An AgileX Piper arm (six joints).
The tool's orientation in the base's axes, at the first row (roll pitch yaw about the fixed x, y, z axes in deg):
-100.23, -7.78, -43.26
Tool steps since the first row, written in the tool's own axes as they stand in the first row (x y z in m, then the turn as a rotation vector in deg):
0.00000, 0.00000, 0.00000, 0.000, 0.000, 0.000
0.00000, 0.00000, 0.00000, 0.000, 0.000, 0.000
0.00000, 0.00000, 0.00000, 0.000, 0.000, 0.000
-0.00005, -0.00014, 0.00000, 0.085, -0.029, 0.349
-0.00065, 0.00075, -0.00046, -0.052, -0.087, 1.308
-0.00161, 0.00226, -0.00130, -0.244, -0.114, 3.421
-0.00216, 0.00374, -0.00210, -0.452, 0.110, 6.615
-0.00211, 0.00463, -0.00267, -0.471, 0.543, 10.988
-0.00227, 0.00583, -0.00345, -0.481, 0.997, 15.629
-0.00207, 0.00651, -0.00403, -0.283, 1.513, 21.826
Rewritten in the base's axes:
0.00000, 0.00000, 0.00000, 0.000, 0.000, 0.000
0.00000, 0.00000, 0.00000, 0.000, 0.000, 0.000
0.00000, 0.00000, 0.00000, 0.000, 0.000, 0.000
-0.00003, 0.00006, 0.00013, 0.304, 0.193, -0.022
-0.00081, -0.00005, -0.00074, 0.870, 0.970, -0.152
-0.00212, -0.00032, -0.00219, 2.194, 2.586, -0.524
-0.00310, -0.00083, -0.00357, 4.248, 4.914, -1.332
-0.00348, -0.00146, -0.00433, 7.250, 7.894, -2.527
-0.00417, -0.00216, -0.00538, 10.442, 11.050, -3.787
-0.00444, -0.00285, -0.00592, 14.860, 15.141, -5.354

